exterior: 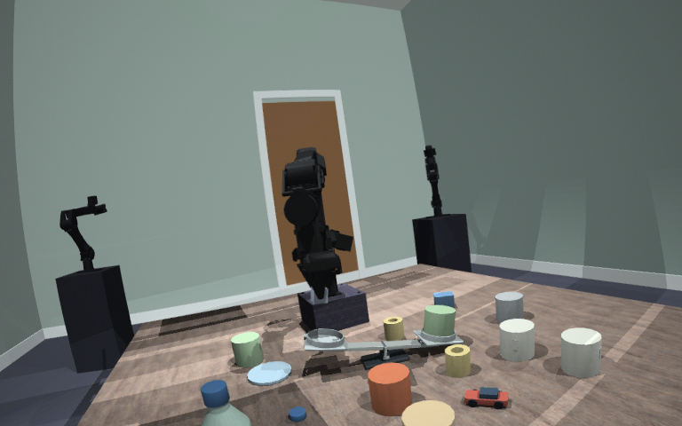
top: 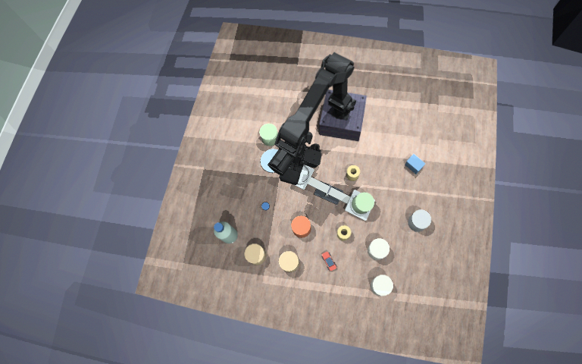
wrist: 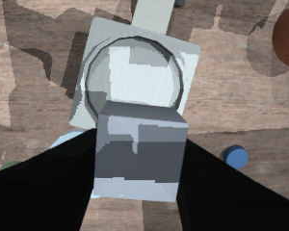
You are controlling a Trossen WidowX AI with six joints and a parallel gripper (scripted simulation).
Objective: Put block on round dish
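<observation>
Right now my gripper tip is 17 cm above the pale blue round dish, 13 cm to the left of it and 5 cm past it. Round my gripper tip: orange cylinder: 17 cm ahead, 14 cm below, 5 cm to the left; grey block: right at my gripper tip; blue disc: 17 cm below, 14 cm ahead, 10 cm to the right.
</observation>
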